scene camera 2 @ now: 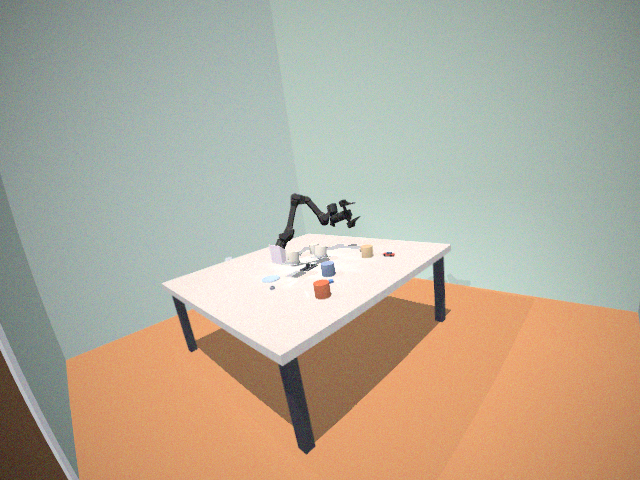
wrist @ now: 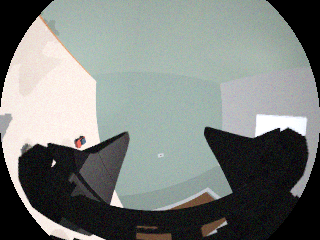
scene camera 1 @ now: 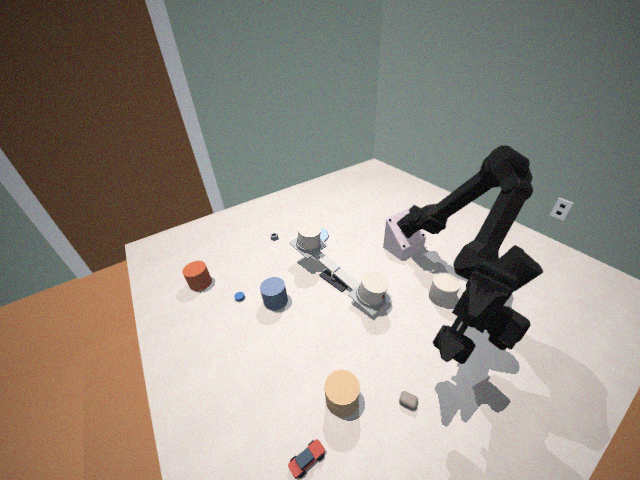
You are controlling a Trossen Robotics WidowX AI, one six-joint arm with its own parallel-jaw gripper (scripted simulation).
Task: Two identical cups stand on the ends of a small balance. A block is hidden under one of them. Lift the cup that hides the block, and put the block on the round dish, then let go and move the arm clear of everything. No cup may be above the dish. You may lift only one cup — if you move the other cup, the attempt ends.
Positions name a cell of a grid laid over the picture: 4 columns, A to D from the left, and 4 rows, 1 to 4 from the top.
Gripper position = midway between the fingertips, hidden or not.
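My gripper (scene camera 1: C3) is open and holds nothing, and I see a tan cylinder (scene camera 1: C4) as well. I can also see my gripper (wrist: C3), but the wrist view does not show the tan cylinder, hidden by my gripper.
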